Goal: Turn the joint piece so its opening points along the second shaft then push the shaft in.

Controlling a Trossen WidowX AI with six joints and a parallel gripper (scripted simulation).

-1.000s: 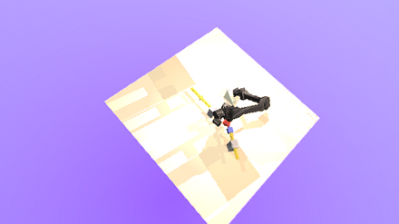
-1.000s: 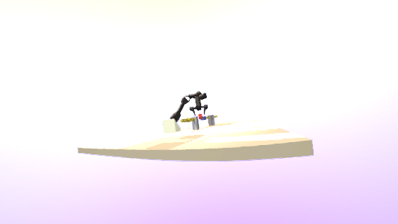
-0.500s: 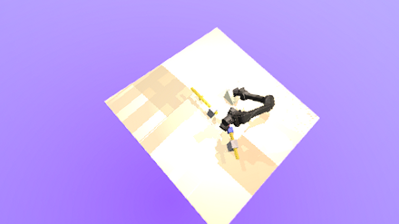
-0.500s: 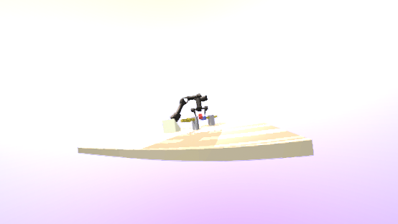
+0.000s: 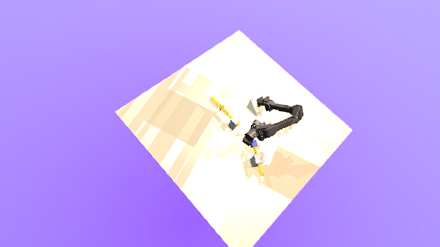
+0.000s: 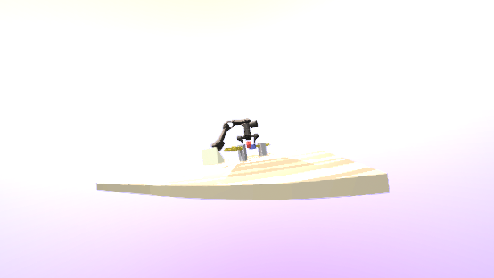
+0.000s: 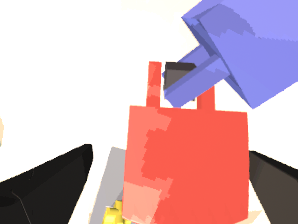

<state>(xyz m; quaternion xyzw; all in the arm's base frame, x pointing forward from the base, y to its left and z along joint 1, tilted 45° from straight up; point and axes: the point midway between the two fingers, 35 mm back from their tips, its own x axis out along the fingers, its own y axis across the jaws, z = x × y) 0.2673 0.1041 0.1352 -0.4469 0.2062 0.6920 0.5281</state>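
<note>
Now: the red joint piece 2 cm to the left of my gripper tip, 1 cm behind it and 1 cm above it.
</note>
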